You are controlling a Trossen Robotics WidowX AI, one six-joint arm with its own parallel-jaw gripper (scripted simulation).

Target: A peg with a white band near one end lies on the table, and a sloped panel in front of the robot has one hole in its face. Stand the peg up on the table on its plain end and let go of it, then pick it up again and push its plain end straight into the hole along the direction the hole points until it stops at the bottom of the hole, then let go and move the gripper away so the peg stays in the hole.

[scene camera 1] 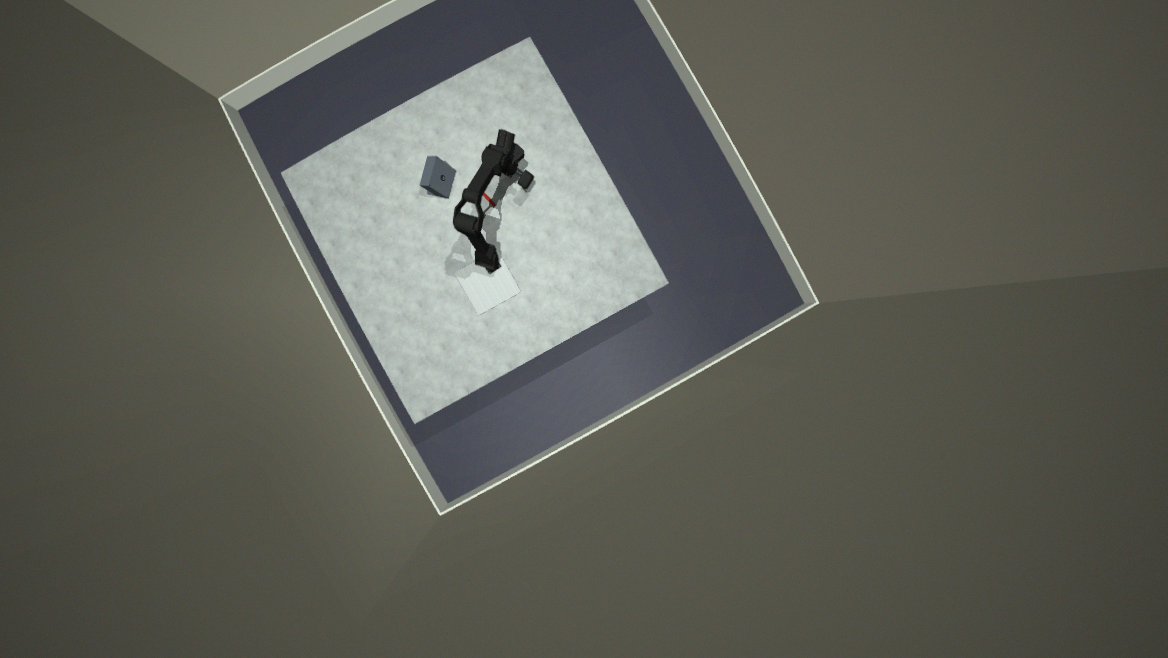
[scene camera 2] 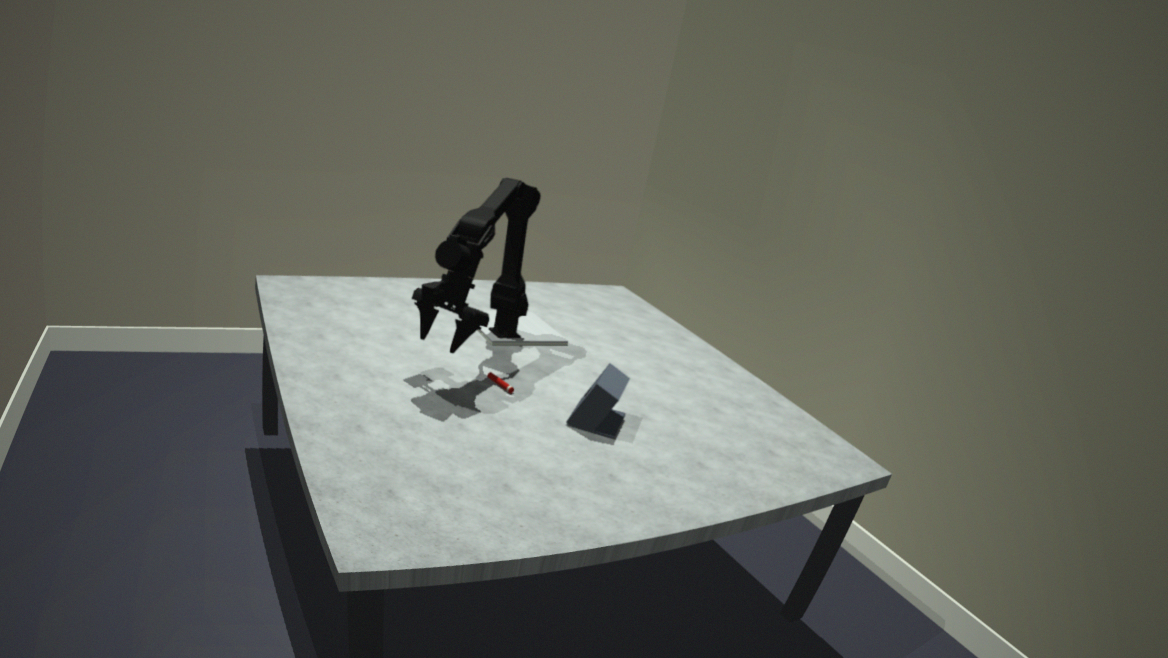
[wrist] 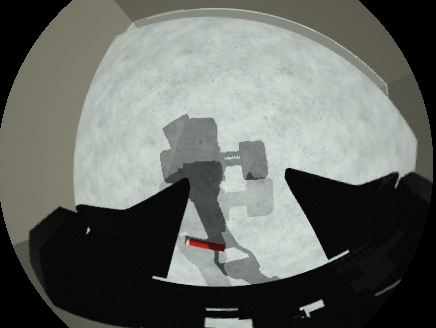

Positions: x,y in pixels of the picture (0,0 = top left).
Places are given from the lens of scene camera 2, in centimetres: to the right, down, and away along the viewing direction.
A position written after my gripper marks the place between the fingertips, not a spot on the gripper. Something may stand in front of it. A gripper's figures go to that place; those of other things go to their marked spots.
my gripper (scene camera 2: 436,346): -30, 4, 153
grey sloped panel (scene camera 2: 606,391): 4, 12, 149
